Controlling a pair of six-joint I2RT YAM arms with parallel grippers.
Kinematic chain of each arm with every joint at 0, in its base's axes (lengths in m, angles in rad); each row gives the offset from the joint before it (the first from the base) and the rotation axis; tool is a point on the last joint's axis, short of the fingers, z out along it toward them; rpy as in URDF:
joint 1: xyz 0 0 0.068 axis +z
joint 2: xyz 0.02 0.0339 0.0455 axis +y
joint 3: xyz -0.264 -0.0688 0 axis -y
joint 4: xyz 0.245 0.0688 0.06 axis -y
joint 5: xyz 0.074 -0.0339 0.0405 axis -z
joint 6: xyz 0.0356 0 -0.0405 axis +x
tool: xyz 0 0 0 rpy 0 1.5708 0
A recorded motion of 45 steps. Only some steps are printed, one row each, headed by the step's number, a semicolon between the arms.
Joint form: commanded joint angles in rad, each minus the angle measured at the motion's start. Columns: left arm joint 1, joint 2, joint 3, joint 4, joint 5, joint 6; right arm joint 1, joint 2, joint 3, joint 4, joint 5, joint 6.
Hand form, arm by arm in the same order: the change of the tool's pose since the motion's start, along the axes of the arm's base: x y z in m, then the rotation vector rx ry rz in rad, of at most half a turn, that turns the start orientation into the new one. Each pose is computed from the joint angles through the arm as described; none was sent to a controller.
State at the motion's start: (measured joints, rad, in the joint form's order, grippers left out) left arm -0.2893 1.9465 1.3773 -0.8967 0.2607 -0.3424; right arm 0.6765 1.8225 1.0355 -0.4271 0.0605 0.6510
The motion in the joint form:
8: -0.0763 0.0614 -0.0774 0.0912 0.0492 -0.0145; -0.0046 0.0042 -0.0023 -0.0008 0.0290 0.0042
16: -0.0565 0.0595 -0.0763 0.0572 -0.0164 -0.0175; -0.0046 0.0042 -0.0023 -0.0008 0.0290 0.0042
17: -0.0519 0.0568 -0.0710 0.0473 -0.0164 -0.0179; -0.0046 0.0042 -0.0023 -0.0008 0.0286 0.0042
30: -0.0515 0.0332 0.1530 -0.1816 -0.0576 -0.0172; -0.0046 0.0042 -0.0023 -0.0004 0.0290 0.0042
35: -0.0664 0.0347 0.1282 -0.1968 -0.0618 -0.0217; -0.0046 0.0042 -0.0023 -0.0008 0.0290 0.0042
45: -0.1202 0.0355 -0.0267 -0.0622 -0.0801 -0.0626; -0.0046 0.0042 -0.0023 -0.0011 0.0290 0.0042
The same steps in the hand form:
8: -0.0139 -0.0265 -0.0386 -0.0309 0.0651 -0.0664; 0.0012 -0.0024 -0.0019 -0.0245 -0.0106 -0.0186
16: -0.0136 -0.0165 -0.0385 0.0404 0.0741 -0.0385; 0.0012 -0.0024 -0.0019 -0.0245 -0.0106 -0.0186
17: -0.0130 -0.0150 -0.0364 0.0408 0.0761 -0.0335; 0.0012 -0.0024 -0.0019 -0.0242 -0.0104 -0.0184
30: 0.0033 -0.0191 0.0248 0.0738 0.0451 -0.0305; 0.0012 -0.0024 -0.0019 -0.0242 -0.0109 -0.0186
35: -0.0039 -0.0222 0.0180 0.0918 0.0834 -0.0419; 0.0012 -0.0024 -0.0019 -0.0245 -0.0106 -0.0186
45: -0.0245 -0.0344 -0.0195 0.1200 0.1031 -0.0554; 0.0011 -0.0024 -0.0019 -0.0247 -0.0104 -0.0186

